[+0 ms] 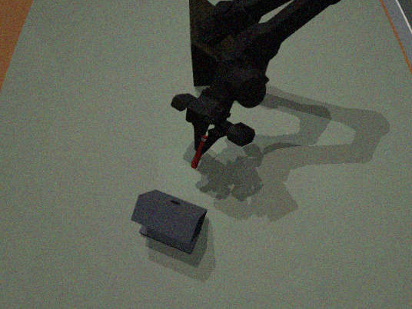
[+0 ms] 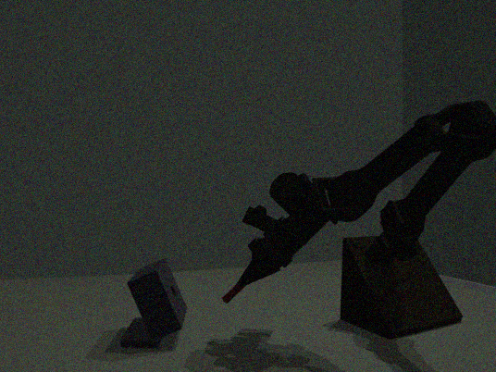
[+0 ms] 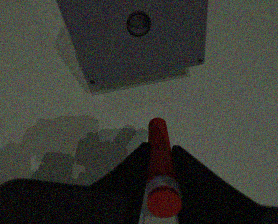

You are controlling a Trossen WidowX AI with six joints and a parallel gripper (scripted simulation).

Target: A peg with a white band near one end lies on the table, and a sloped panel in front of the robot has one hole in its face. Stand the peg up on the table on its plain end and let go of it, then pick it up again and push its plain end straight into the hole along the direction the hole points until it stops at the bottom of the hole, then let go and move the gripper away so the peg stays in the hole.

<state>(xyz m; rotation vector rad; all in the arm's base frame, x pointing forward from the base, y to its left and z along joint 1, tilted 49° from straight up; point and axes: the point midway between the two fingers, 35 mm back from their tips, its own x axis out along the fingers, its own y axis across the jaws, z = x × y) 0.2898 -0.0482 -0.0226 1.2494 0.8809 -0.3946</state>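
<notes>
My gripper tip is now 120 mm short of the sloped panel, 80 mm to the left of it and 30 mm above it. From my gripper tip the other things lie so: red peg 10 mm to the left, 10 mm behind, 10 mm above.
</notes>
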